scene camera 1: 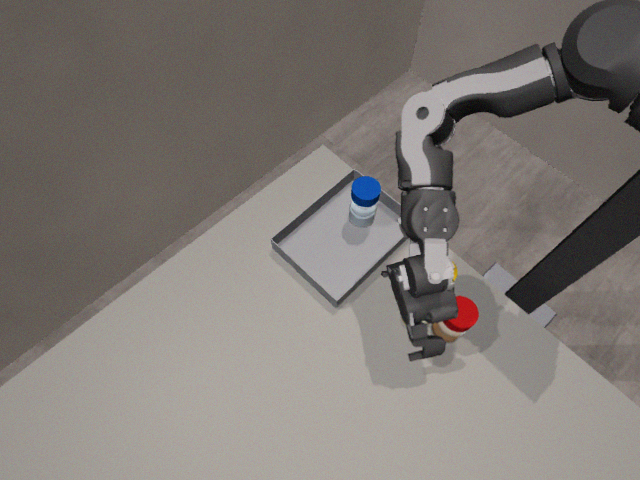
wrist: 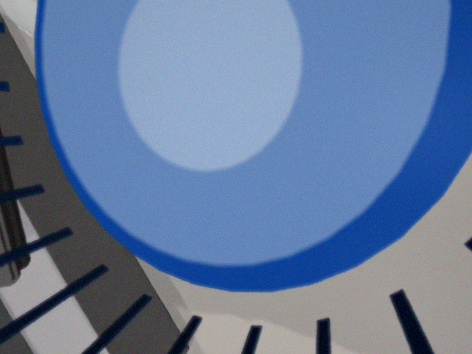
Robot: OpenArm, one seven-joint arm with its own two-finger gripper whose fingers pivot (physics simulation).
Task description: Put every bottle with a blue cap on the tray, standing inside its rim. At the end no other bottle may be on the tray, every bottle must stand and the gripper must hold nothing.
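A blue-capped bottle (scene camera 1: 364, 198) stands inside the rim of the grey tray (scene camera 1: 305, 260) (wrist: 120, 290), near its back corner. My gripper (scene camera 1: 404, 316) is open, low over the table beside the tray's right side. Another blue cap (wrist: 240, 215) fills most of the wrist view, very close to the camera, with dark blue bars around it. In the scene view that bottle is almost wholly hidden under the gripper. One finger shows at the left edge of the wrist view. Whether the fingers flank the bottle evenly is hidden.
A red-capped bottle (scene camera 1: 462, 314) stands right against or very near the gripper's right side in the scene view. A yellow cap (scene camera 1: 453, 271) shows partly behind the wrist. The table edge (scene camera 1: 584, 361) runs along the right side beyond these bottles.
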